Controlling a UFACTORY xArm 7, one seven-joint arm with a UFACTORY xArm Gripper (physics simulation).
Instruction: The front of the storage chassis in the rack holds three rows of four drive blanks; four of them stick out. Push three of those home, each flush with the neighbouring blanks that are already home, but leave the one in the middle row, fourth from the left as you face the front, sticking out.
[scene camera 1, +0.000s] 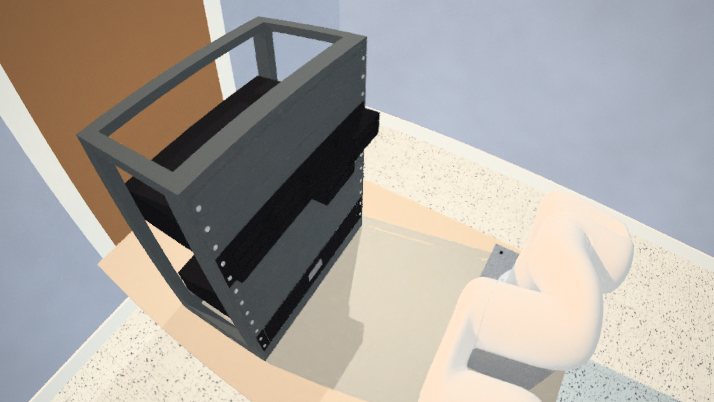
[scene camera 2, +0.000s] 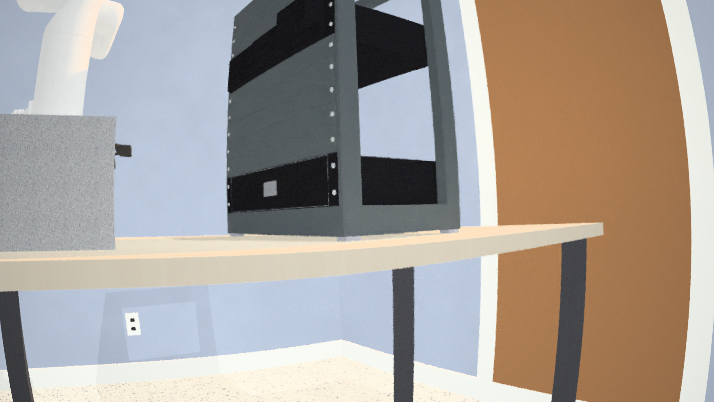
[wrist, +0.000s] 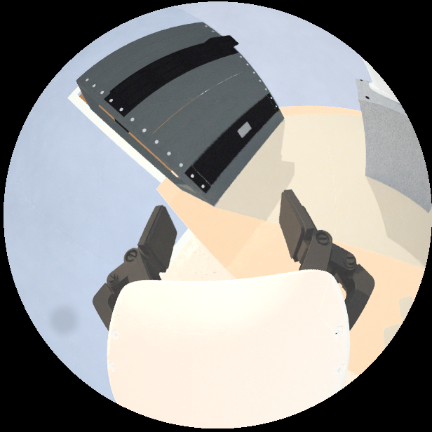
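Seen in the pictures: gripper, fingertip midpoint: (scene camera 2: 123, 157); arm's base at its link origin: (scene camera 2: 56, 130).
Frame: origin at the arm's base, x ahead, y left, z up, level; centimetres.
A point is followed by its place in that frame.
Observation:
The storage chassis (scene camera 1: 280, 220) @(y 30.1, x 41.3, z 21.9 cm) (scene camera 2: 250, 65) @(y 28.5, x 41.7, z 20.9 cm) (wrist: 170, 75) is a black band across the rack's front; the seams between its drive blanks are too dark to tell. A black block (scene camera 1: 370, 125) @(y 2.6, x 43.5, z 25.7 cm) (wrist: 227, 42) sticks out at its right end. Another protruding part (scene camera 1: 334, 187) @(y 16.9, x 40.5, z 20.4 cm) shows lower and further left in scene camera 1. A raised black block (scene camera 2: 299, 16) @(y 0.3, x 44.0, z 22.0 cm) shows near the top in scene camera 2. I cannot tell exact rows and columns. My gripper (wrist: 224, 211) is open and empty, well away from the chassis front; a dark finger part shows past the grey block in scene camera 2.
The grey rack (scene camera 1: 270, 135) @(y 27.5, x 43.4, z 38.3 cm) (scene camera 2: 349, 150) @(y -3.4, x 51.7, z -4.2 cm) (wrist: 200, 112) stands on the wooden table (scene camera 1: 395, 202) @(y -18.1, x 48.2, z -19.1 cm) (scene camera 2: 550, 232) @(y -15.5, x 88.5, z -19.8 cm) (wrist: 255, 240). A lower black unit (scene camera 1: 295, 300) @(y 30.2, x 42.8, z -10.1 cm) (scene camera 2: 300, 187) @(y 8.7, x 47.3, z -9.5 cm) (wrist: 225, 150) has a pale label. The grey block (scene camera 2: 55, 185) @(y -10.7, x 2.6, z -10.0 cm) (wrist: 395, 135) stands by the arm's base.

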